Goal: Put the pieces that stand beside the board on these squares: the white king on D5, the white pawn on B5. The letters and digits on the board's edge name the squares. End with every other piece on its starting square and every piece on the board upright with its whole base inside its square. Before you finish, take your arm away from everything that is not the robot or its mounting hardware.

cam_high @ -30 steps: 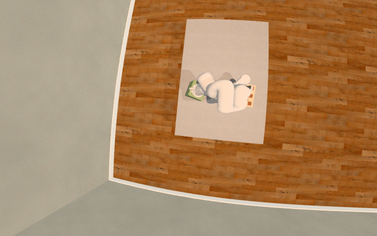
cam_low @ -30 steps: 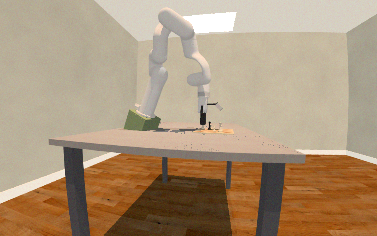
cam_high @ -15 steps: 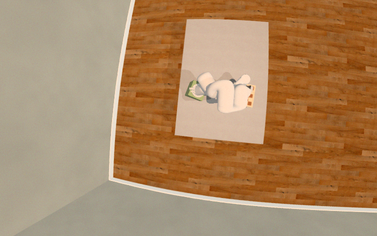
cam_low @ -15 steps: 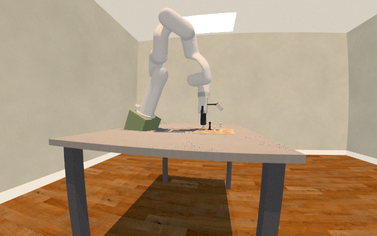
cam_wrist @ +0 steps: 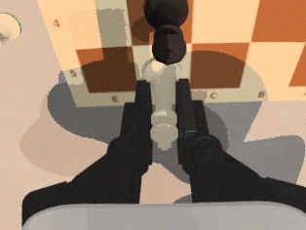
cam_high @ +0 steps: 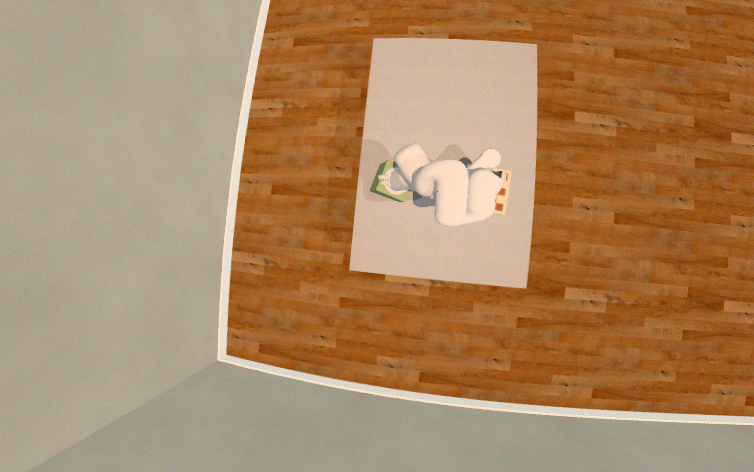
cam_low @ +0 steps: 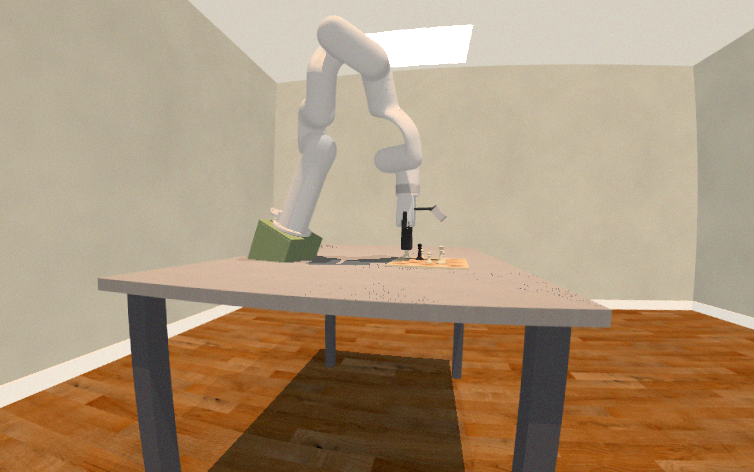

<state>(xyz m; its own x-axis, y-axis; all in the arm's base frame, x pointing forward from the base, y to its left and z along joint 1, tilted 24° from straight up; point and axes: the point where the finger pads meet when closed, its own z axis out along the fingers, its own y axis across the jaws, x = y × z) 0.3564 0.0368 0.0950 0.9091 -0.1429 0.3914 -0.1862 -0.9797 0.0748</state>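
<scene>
Right now the white king is 2 cm below my hand. The rest, counted from my hand: chessboard (7 cm ahead, 5 cm to the right, 5 cm below); black piece (4 cm ahead, 1 cm to the right, 3 cm below).
</scene>
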